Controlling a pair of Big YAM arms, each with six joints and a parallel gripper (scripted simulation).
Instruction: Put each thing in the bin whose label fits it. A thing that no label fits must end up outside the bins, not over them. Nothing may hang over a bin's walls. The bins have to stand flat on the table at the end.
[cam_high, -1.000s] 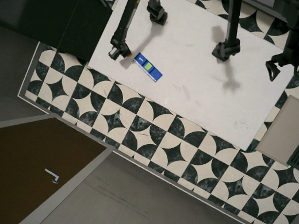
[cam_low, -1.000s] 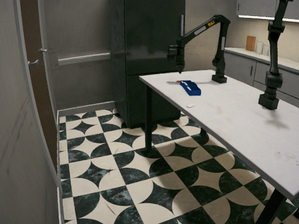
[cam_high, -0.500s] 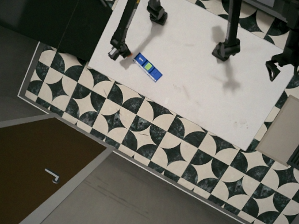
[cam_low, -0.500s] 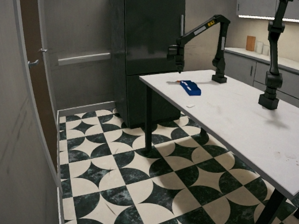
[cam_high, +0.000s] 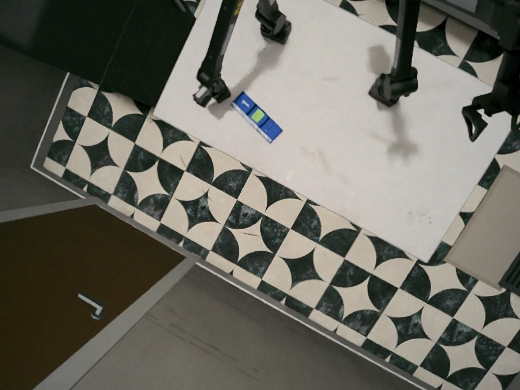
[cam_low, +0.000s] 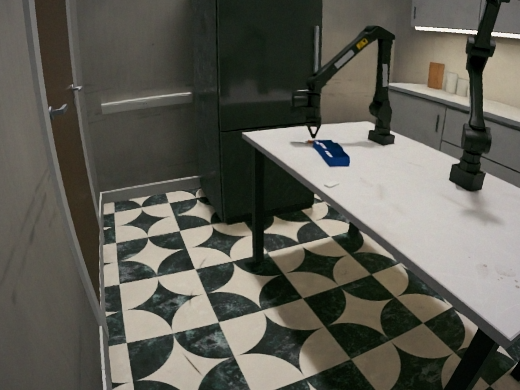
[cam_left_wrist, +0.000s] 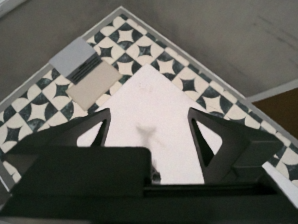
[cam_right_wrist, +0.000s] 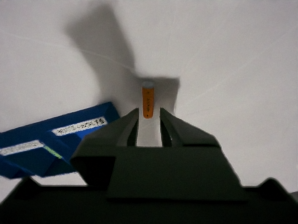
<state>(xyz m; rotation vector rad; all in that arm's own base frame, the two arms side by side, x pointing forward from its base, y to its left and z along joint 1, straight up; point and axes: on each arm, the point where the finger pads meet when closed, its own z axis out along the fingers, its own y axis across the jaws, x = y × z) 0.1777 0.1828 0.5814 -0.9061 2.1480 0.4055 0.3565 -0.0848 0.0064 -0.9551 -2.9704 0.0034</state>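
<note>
Now: the orange cylinder 30 mm below my right hand. From my right hand the other things lie so: white piece: 440 mm to the left, 170 mm ahead, 30 mm below; tiny grey piece: 100 mm to the left, 20 mm below, 10 mm behind; green piece: 180 mm to the left, 20 mm below, 10 mm ahead.
</note>
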